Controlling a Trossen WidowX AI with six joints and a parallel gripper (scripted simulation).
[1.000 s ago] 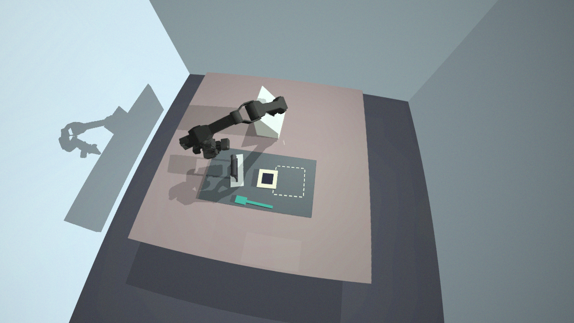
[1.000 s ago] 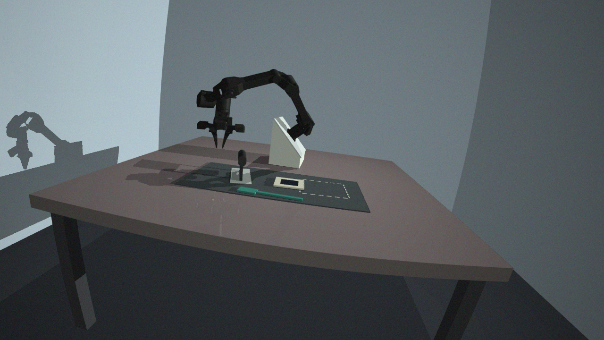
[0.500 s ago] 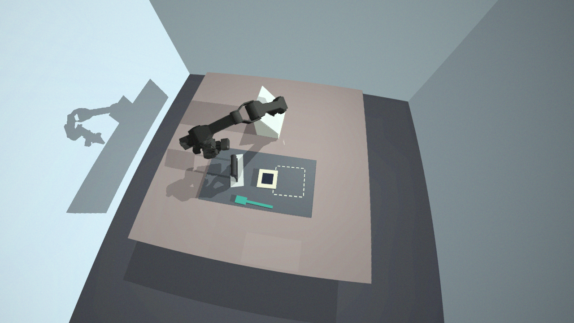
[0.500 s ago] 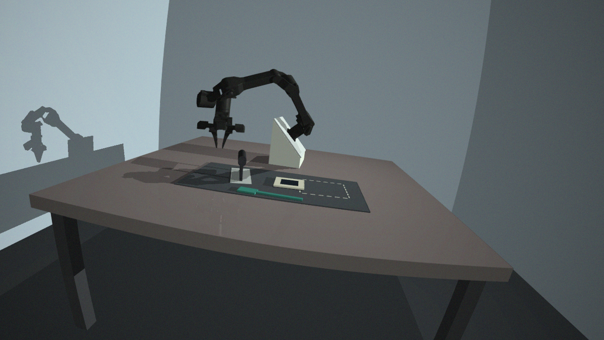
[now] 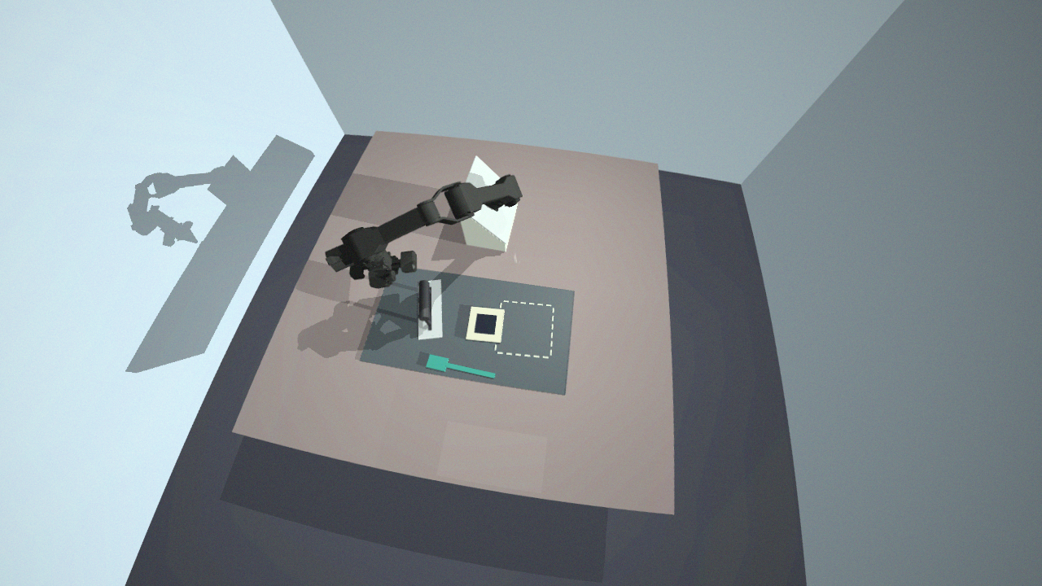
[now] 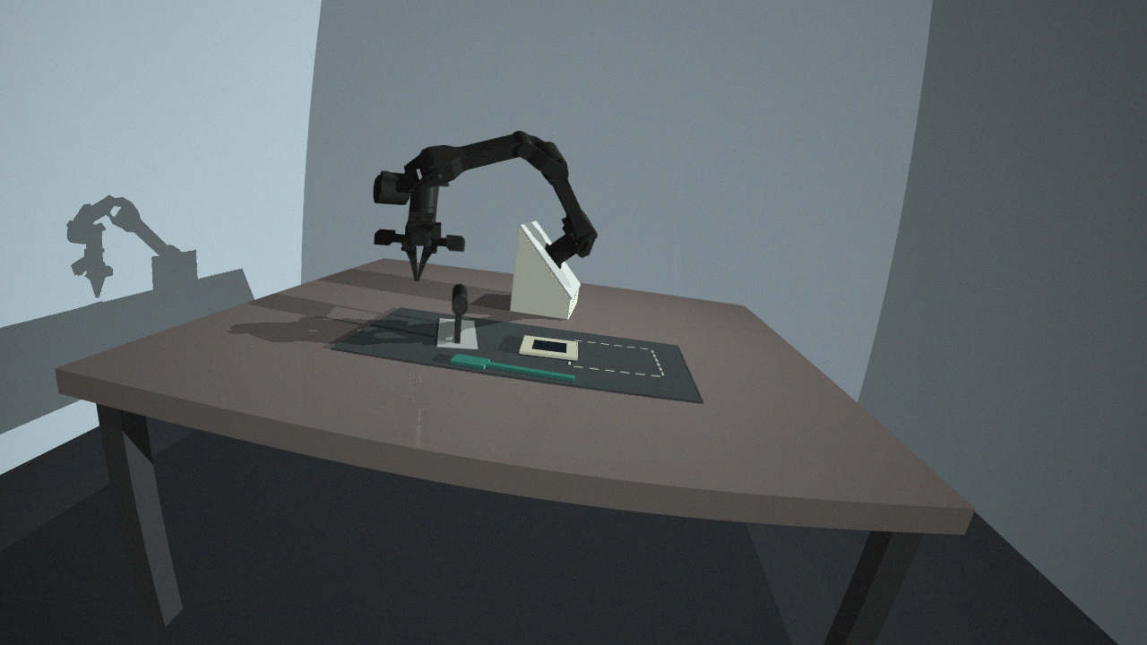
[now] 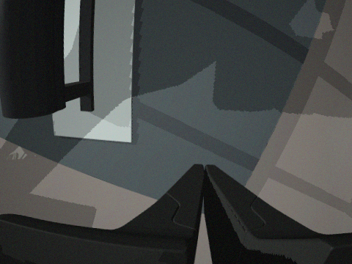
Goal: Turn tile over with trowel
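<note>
My gripper tip is 11 cm to the right of the grey float, 8 cm short of it and 5 cm above it. Round my gripper tip: cream tile 29 cm to the left, 10 cm ahead, 8 cm below; then teal trowel 24 cm ahead, 21 cm to the left, 8 cm below; then mat 25 cm to the left, 11 cm ahead, 10 cm below.
</note>
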